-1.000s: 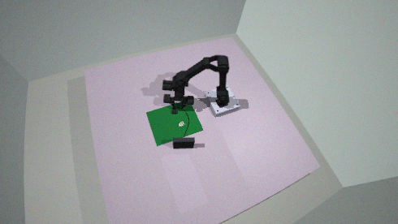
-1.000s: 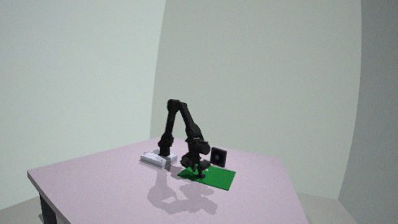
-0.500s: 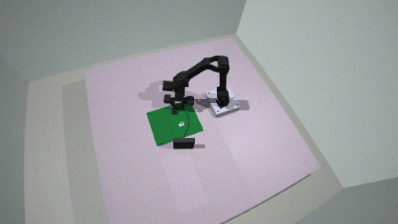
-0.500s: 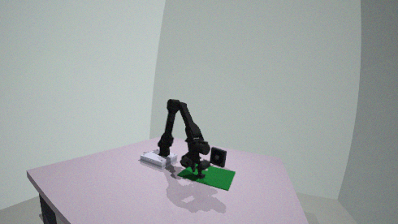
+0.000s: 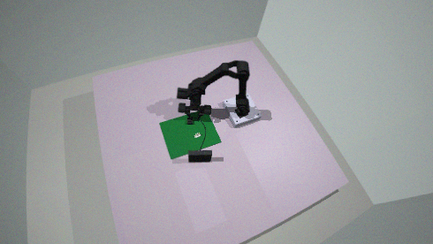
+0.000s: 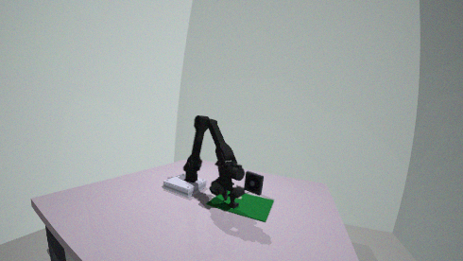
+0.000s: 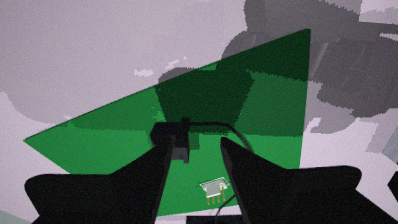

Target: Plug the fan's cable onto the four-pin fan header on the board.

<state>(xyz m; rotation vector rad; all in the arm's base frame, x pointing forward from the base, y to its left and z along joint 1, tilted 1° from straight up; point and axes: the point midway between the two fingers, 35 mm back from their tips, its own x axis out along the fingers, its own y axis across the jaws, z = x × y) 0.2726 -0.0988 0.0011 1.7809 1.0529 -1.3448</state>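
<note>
My gripper tip is 3 cm short of the black fan plug and 1 cm above it. The rest, counted from my gripper tip: white four-pin fan header 2 cm ahead, 10 cm to the left, 2 cm below; green board 6 cm ahead, 6 cm to the left, 3 cm below; black fan 7 cm ahead, 23 cm to the left, 4 cm above.
</note>
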